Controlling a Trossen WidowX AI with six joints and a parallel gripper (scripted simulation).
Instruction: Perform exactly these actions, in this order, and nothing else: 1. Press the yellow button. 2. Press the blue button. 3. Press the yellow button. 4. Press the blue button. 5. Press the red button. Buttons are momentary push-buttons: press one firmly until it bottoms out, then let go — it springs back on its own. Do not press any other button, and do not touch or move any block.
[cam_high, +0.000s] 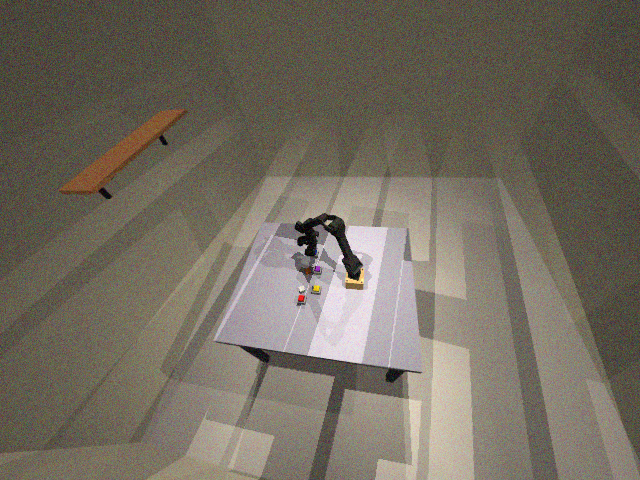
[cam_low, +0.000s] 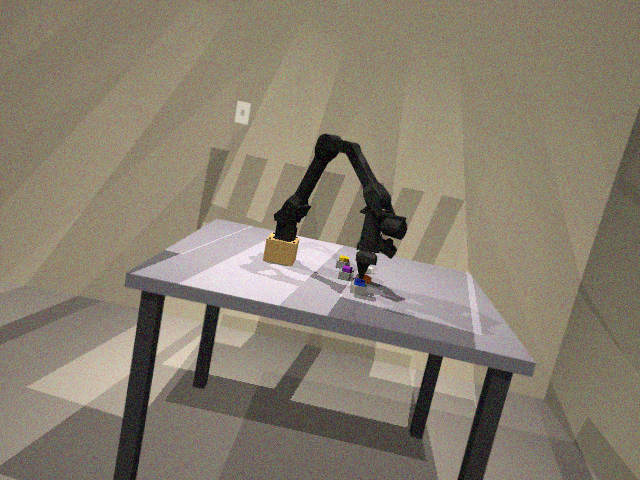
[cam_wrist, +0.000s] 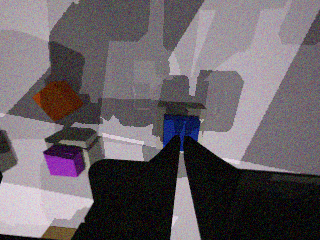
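The blue button lies 10 mm below my gripper tip. The rest, counted from my gripper tip: white block 270 mm to the left, 40 mm below, 20 mm behind; orange block 140 mm to the left, 40 mm below, 10 mm behind; purple button 120 mm to the left, 70 mm behind, 10 mm below.
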